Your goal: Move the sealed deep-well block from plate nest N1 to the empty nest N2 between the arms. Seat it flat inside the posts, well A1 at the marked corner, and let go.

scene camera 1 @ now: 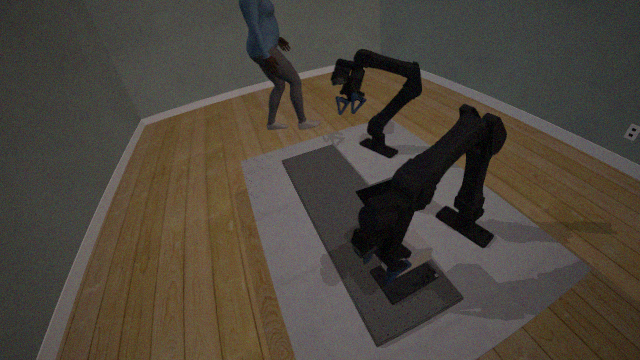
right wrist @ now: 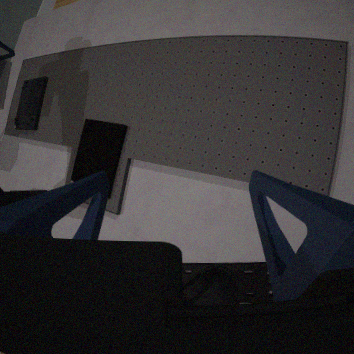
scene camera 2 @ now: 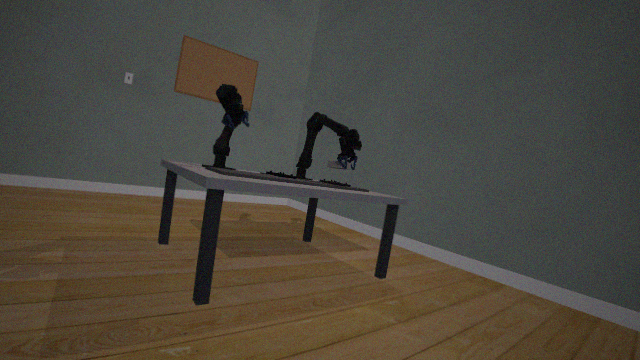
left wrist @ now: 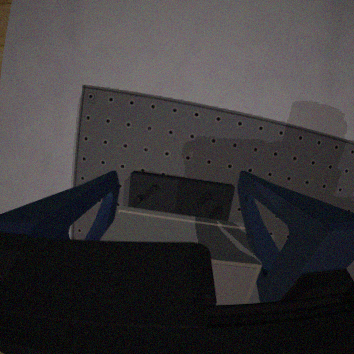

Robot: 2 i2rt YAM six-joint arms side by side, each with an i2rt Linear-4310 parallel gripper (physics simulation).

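Places are measured from the left arm's base along level axes (x ahead, y left, z up), in millimetres.
Where they show: left gripper, fingertip midpoint: [scene camera 1: 375, 273] [right wrist: 5, 57] [scene camera 2: 349, 169] [left wrist: 178, 178]; right gripper, fingertip midpoint: [scene camera 1: 346, 114] [right wrist: 178, 178] [scene camera 2: 241, 127]; left arm's base, link origin: [scene camera 1: 463, 226]; right arm's base, link origin: [scene camera 1: 378, 148] [right wrist: 218, 280].
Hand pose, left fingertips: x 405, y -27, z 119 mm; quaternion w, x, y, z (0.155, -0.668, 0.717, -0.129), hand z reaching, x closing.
Things, the pixels of their top centre, and the offset from my left fingertips. Level surfaces: height alone.
- pale sealed deep-well block, top centre: [left wrist: 165, 338] [scene camera 1: 404, 247] [scene camera 2: 339, 161] 89 mm back, 11 mm left, 42 mm up
- dark nest N1, top centre: [left wrist: 172, 246] [scene camera 1: 404, 271] [right wrist: 24, 101] 102 mm back, 16 mm left, 84 mm down
- empty nest N2, top centre: [right wrist: 91, 155] [scene camera 1: 381, 191] [scene camera 2: 281, 172] 297 mm back, 273 mm right, 84 mm down
- long grey perforated board, surface height: 106 mm down
The pale sealed deep-well block [scene camera 1: 419, 261] [scene camera 2: 335, 164] [left wrist: 160, 231] is between the fingers of my left gripper [scene camera 1: 384, 266] [scene camera 2: 348, 164] [left wrist: 178, 178], which is shut on it and holds it raised above the dark nest N1 [scene camera 1: 411, 289] [left wrist: 180, 196] [right wrist: 32, 104]. The block looks roughly level; its well A1 cannot be made out. The empty nest N2 [scene camera 2: 280, 174] [right wrist: 101, 150] is a black plate between the arms; in scene camera 1 my left arm covers much of it. My right gripper [scene camera 1: 348, 111] [scene camera 2: 237, 124] [right wrist: 178, 178] is open and empty, high up and away from both nests.
A long grey perforated board [scene camera 1: 320, 200] [left wrist: 150, 112] [right wrist: 225, 100] lies on the white table [scene camera 1: 272, 225] [scene camera 2: 250, 186]. N1 stands near one end of the board, and N2 at its edge toward the arm bases. A person [scene camera 1: 275, 65] stands beyond the table.
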